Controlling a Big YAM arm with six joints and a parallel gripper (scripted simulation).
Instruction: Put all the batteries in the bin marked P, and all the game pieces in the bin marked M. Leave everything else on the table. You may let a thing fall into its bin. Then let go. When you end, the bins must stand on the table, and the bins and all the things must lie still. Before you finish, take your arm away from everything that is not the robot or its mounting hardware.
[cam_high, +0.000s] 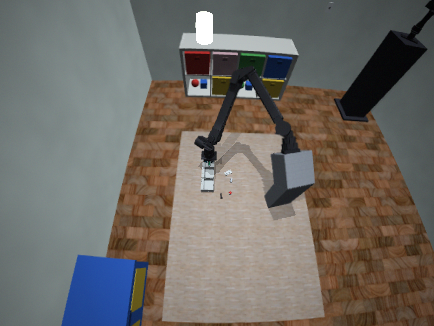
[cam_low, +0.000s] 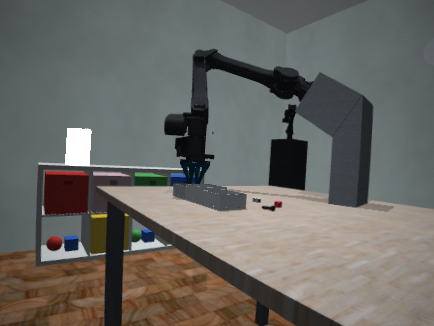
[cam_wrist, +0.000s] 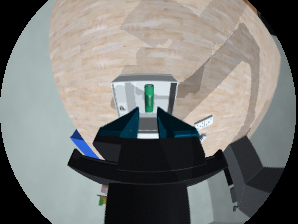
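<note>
Right now my hand is 3 cm above the green piece and 1 cm to the left of it. The rest, counted from my hand: white piece: 14 cm behind, 6 cm to the left, 4 cm below; then black object: 24 cm to the left, 9 cm behind, 4 cm below; then red game piece: 22 cm to the left, 15 cm behind, 4 cm below.
</note>
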